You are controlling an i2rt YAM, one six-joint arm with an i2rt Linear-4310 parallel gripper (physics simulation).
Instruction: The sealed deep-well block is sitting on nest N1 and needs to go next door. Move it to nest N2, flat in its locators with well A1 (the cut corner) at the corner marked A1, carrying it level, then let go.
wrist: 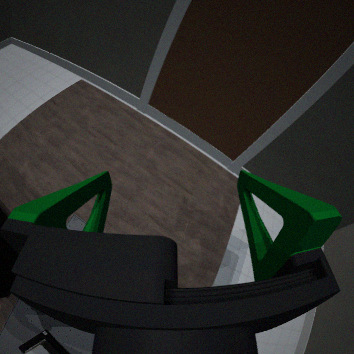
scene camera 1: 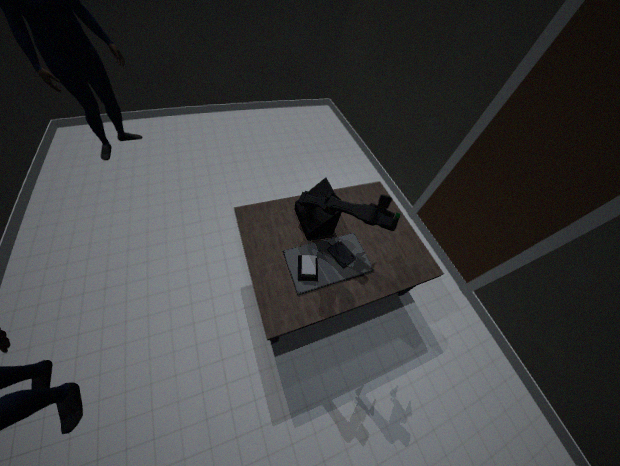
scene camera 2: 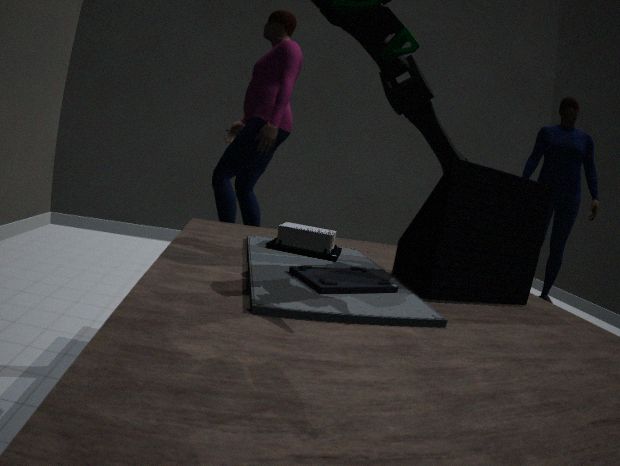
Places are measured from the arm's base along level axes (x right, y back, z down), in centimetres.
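Pixels of known places: gripper, fingertip midpoint: (wrist: 174, 177) (scene camera 2: 398, 26); arm's base, link origin: (scene camera 2: 477, 222).
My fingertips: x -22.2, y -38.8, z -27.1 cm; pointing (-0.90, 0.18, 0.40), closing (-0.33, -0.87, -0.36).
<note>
For each thing: its middle in the pictures, then the offset to it from my fingertips. Level surfaces: height alone.
- white deep-well block, body centre: (scene camera 2: 307, 236) (scene camera 1: 308, 266) dz +38.3, dx +41.1, dy +4.3 cm
- second black nest, body centre: (scene camera 2: 344, 278) (scene camera 1: 341, 253) dz +40.7, dx +16.0, dy +4.8 cm
- wooden table, surface height: dz +42.8 cm
The white deep-well block (scene camera 1: 308, 264) (scene camera 2: 306, 237) sits upright on a black nest (scene camera 1: 307, 278) (scene camera 2: 300, 250), at the left of the grey board in the scene camera 1 view and at its far end in the scene camera 2 view. A second black nest (scene camera 1: 341, 254) (scene camera 2: 350, 279) lies beside it on the board and bears no block. Nest labels and the cut corner are too small to tell. My gripper (wrist: 174, 177) is wide open with green fingers and nothing between them, raised high above the table and away from the block.
The grey board (scene camera 1: 330, 281) (scene camera 2: 280, 311) lies on the wooden table (scene camera 1: 270, 300) (scene camera 2: 300, 390) (wrist: 150, 170). The dark arm base (scene camera 1: 318, 215) (scene camera 2: 471, 235) stands right beside the board. One person (scene camera 2: 273, 85) in pink and another (scene camera 2: 566, 150) in blue stand beyond the table.
</note>
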